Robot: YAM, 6 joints.
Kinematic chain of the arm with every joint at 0, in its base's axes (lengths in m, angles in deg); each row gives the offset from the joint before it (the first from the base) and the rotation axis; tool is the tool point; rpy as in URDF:
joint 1: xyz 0 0 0.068 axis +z
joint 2: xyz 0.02 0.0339 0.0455 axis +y
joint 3: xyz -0.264 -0.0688 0 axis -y
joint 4: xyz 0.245 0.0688 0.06 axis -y
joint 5: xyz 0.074 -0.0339 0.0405 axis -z
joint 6: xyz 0.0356 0 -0.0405 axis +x
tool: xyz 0 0 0 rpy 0 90 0
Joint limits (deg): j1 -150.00..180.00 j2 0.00..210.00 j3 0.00..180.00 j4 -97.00..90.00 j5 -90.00..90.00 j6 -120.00..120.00
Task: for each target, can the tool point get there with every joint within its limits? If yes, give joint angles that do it. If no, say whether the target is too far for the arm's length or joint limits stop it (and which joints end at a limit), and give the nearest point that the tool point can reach.
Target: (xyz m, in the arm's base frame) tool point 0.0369 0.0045 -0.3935
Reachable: no: joint limits stop it (at a limit: joint 2) | nearest point 0.0704 0.0086 -0.3337 | short by 0.069 m
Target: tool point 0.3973 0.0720 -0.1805
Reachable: yes | joints 10.65 174.68 79.04 56.75 4.34 -89.69
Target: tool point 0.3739 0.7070 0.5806
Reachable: no: too far | nearest point 0.2603 0.4923 0.4351 | short by 0.283 m
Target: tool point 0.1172 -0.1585 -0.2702
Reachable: yes | joints -63.00 193.85 67.62 45.63 -65.77 29.35
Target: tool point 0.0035 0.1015 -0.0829
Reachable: yes | joints 101.83 167.53 45.26 -49.55 42.98 22.44
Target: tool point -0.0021 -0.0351 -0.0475
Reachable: yes | joints -116.23 154.14 15.87 -2.03 -22.55 -90.59
